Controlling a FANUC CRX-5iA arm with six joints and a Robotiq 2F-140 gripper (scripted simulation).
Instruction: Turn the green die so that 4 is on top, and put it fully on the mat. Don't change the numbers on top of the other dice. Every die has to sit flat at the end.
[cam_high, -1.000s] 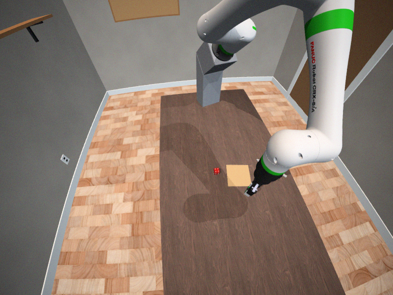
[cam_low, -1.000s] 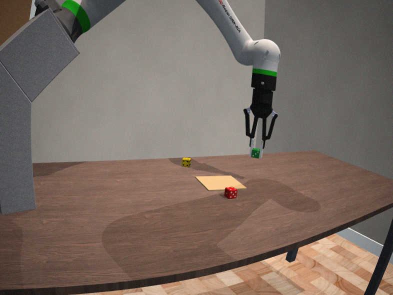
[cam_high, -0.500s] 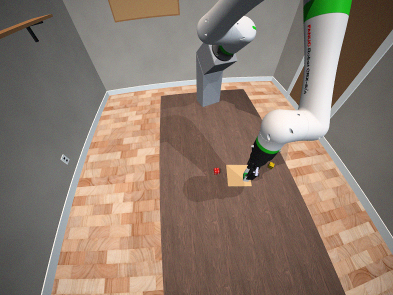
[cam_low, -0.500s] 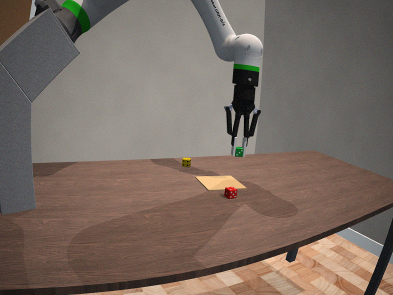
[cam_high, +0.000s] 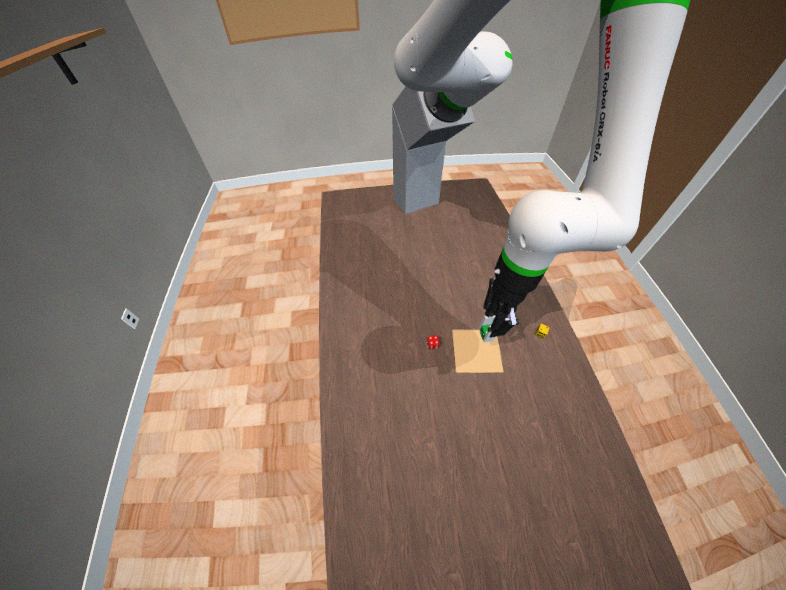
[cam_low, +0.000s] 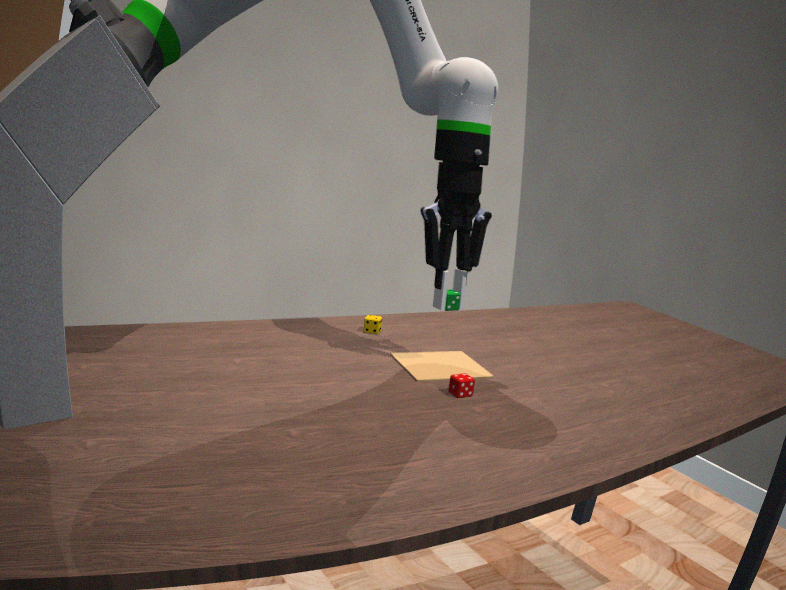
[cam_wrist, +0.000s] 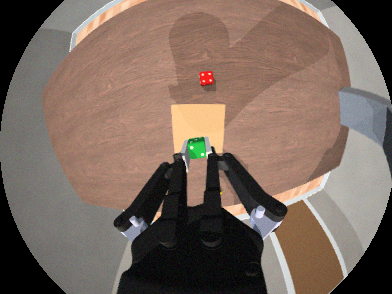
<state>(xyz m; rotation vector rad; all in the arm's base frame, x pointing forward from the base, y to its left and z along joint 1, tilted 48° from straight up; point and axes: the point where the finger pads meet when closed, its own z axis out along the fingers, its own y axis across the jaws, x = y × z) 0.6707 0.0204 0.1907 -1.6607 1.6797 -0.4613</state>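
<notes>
Right now my hand is 14 cm above the tan mat. Also, from my hand: yellow die: 22 cm to the left, 12 cm below, 5 cm behind; green die: 2 cm below; red die: 13 cm to the right, 12 cm below, 3 cm behind.
</notes>
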